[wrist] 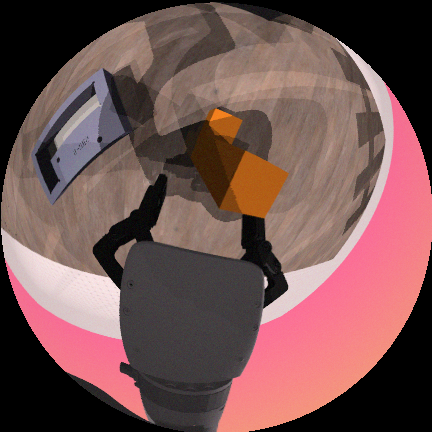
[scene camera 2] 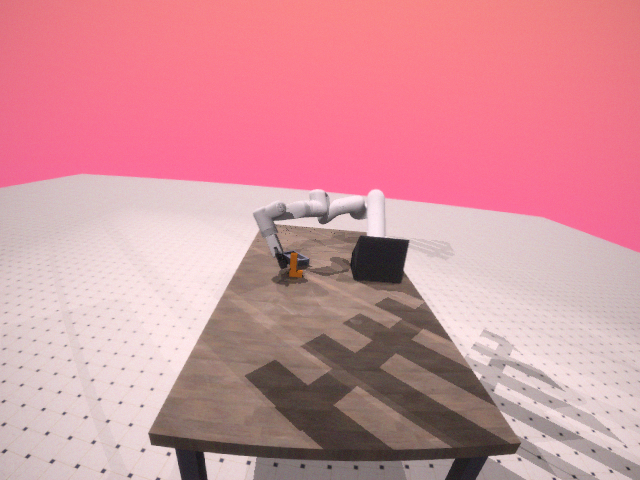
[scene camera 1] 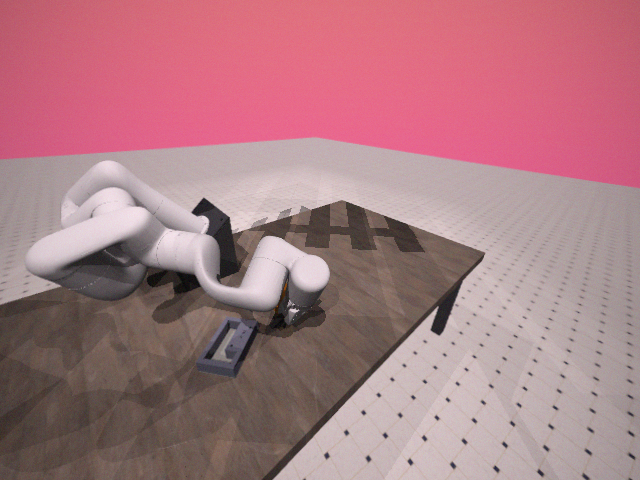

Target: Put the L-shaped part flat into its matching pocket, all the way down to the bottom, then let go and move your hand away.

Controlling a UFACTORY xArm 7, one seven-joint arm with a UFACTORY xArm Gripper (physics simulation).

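Frame: origin at the arm's base, x left, y back, z up, level; centimetres.
Seen in the pictures: gripper, between the fingertips: (wrist: pixel 208 195) (scene camera 2: pixel 285 266); arm's base, origin of its link: (scene camera 2: pixel 376 246) (scene camera 1: pixel 195 232).
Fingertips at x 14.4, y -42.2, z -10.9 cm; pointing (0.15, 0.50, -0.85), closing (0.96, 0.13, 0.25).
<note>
Pixels of each thing's top centre, then the offset from my fingertips to it.
- orange L-shaped part, centre of its top: (wrist: pixel 269 162) (scene camera 1: pixel 281 284) (scene camera 2: pixel 297 254) dz +6.8, dx -1.0, dy +5.2 cm
- blue-grey block with the pocket, centre of its top: (wrist: pixel 60 141) (scene camera 1: pixel 229 339) (scene camera 2: pixel 294 255) dz -0.5, dx -17.7, dy +1.5 cm
The orange L-shaped part (scene camera 1: pixel 281 299) (scene camera 2: pixel 293 264) (wrist: pixel 258 184) stands upright on the table, its long leg pointing up and its short foot on the table top. In scene camera 1 it is mostly hidden behind the arm. The blue-grey block with the pocket (scene camera 1: pixel 219 368) (scene camera 2: pixel 304 261) (wrist: pixel 107 120) lies flat on the table; its recess has a pale floor and holds no part. My gripper (scene camera 1: pixel 284 321) (scene camera 2: pixel 282 260) (wrist: pixel 208 195) is open and empty, low beside the part. In the wrist view the right finger meets the edge of the part's upper end; I cannot tell whether they touch.
A black box (scene camera 1: pixel 225 245) (scene camera 2: pixel 379 259) stands on the table near the arm's base. The white arm (scene camera 1: pixel 175 250) (scene camera 2: pixel 305 209) reaches over the table from that side. The wooden table's long edge (scene camera 1: pixel 361 379) runs beyond the gripper. Dark striped shadows fall across the table.
</note>
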